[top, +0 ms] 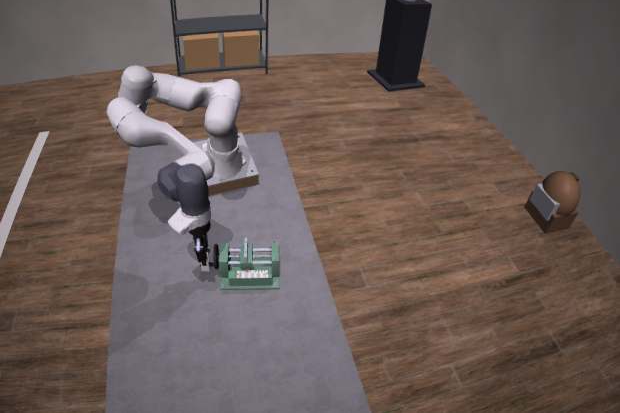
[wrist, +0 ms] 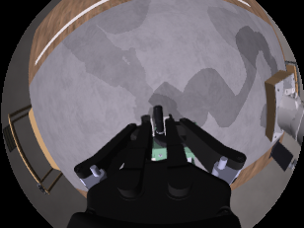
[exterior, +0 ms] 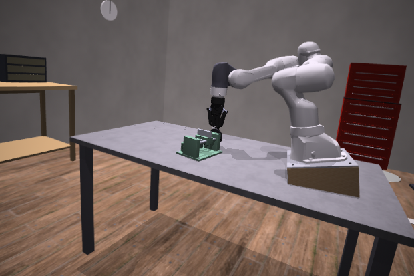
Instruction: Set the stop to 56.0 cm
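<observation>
Right now the stop carriage is 20 mm ahead of my hand, 140 mm to the left of it and 10 mm above it. From my hand the other things lie so: black handwheel 20 mm to the left, 10 mm below.
</observation>
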